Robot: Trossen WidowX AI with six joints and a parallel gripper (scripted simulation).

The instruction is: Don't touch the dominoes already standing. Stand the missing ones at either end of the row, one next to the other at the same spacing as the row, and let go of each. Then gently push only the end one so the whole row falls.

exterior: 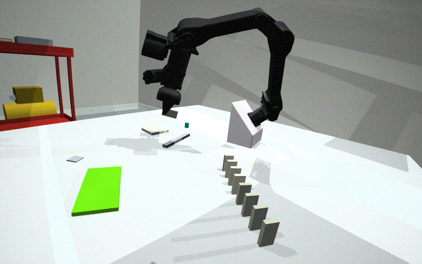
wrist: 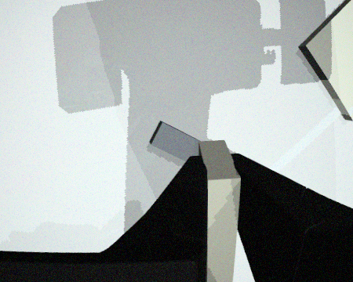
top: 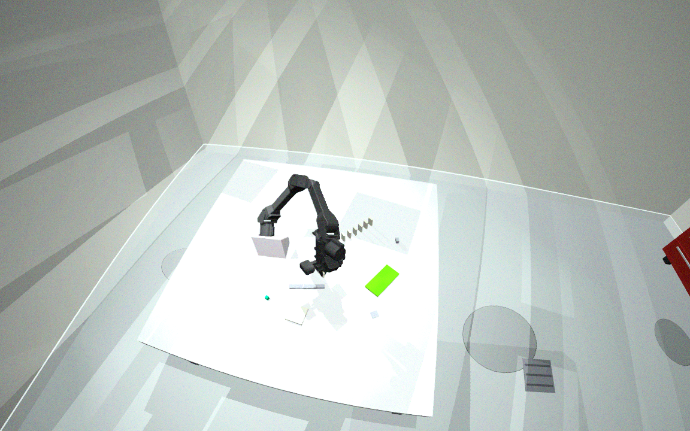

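Right now my gripper tip is 80 mm past the grey bar, 10 mm to the left of it and 110 mm above it. Round my gripper tip: small grey tile: 240 mm ahead, 100 mm to the right, 110 mm below; then flat cream tile: 100 mm behind, 140 mm to the right, 110 mm below; then teal cube: 250 mm behind, 90 mm to the right, 100 mm below.
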